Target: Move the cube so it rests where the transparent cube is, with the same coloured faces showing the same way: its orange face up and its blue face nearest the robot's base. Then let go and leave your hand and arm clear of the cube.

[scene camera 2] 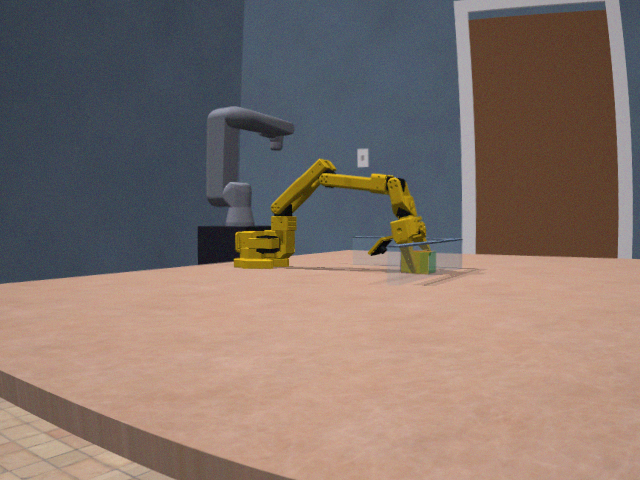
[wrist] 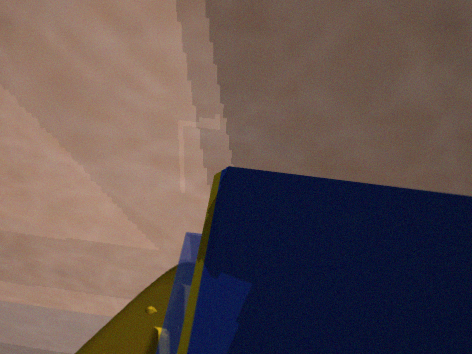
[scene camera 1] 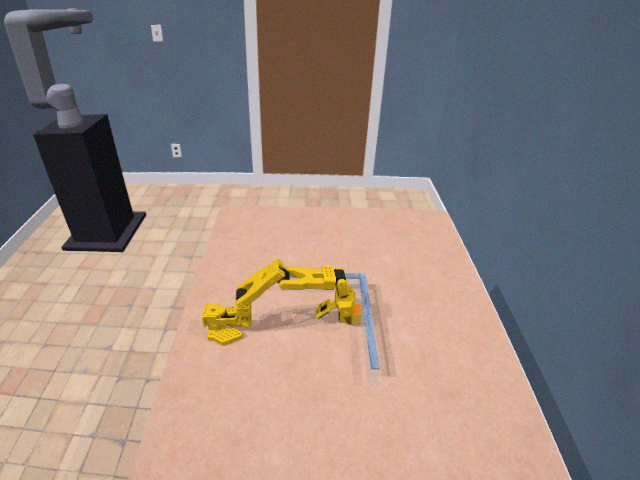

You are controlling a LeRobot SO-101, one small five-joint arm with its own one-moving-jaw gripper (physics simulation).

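Where they show: hand, its tool point: (wrist: 200,288) (scene camera 1: 349,322); arm's base, origin of its link: (scene camera 2: 269,267) (scene camera 1: 234,328).
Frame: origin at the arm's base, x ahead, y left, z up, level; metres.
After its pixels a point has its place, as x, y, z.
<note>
The cube (scene camera 1: 356,310) (scene camera 2: 423,262) (wrist: 340,250) is on the table inside the bend of a clear wall. Its orange face is up in scene camera 1, and its dark blue face fills the lower right of the wrist view. The transparent cube (scene camera 2: 432,261) (wrist: 189,250) overlaps it closely: a pale green strip shows at its right in scene camera 2, and a see-through blue strip at its left in the wrist view. My gripper (scene camera 1: 331,316) (scene camera 2: 391,262) is open. Its fixed jaw is low beside the cube; the moving jaw is swung toward the base. Jaw-to-cube contact is unclear.
The L-shaped clear wall with a blue top edge (scene camera 1: 371,330) {0.346, -0.047, 0.060} (scene camera 2: 431,241) {0.348, -0.005, 0.060} runs along the cube's far side from the base and behind the arm. My yellow arm (scene camera 1: 261,281) {0.084, -0.009, 0.180} (scene camera 2: 299,193) {0.083, -0.017, 0.147} arches over from its base. The grey arm (scene camera 1: 43,56) (scene camera 2: 222,155) stands off the table.
</note>
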